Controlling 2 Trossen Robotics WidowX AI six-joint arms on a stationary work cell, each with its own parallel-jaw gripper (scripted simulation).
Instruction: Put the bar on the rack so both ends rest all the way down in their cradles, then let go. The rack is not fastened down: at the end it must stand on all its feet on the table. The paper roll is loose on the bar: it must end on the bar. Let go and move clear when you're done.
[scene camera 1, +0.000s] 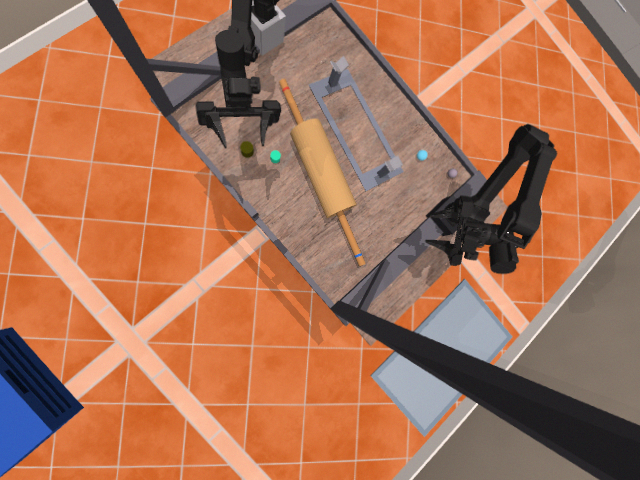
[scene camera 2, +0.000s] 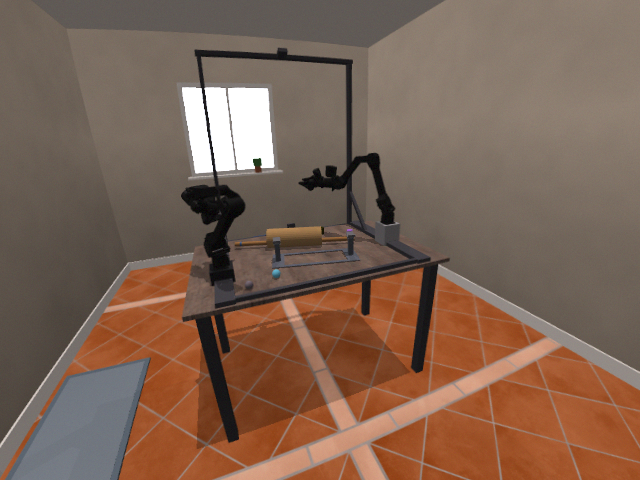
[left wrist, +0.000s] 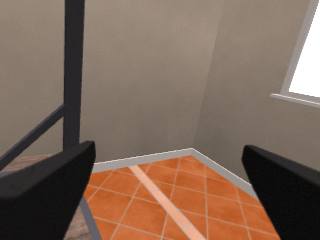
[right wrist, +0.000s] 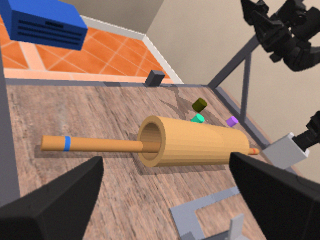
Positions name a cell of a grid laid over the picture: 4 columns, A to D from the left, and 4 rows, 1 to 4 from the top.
In view: my left gripper (scene camera 1: B2), my right gripper (scene camera 1: C2), a tan paper roll (scene camera 1: B2), a wooden bar (scene camera 1: C2) and a grey rack (scene camera 1: C1).
The tan paper roll is seen too in scene camera 2 (scene camera 2: B2) and in the right wrist view (right wrist: C3). The wooden bar is seen too in the right wrist view (right wrist: A3). The grey rack shows as well in scene camera 2 (scene camera 2: B3). The left wrist view does not show the tan paper roll: it is out of frame. The left wrist view does not show the wooden bar: it is out of frame.
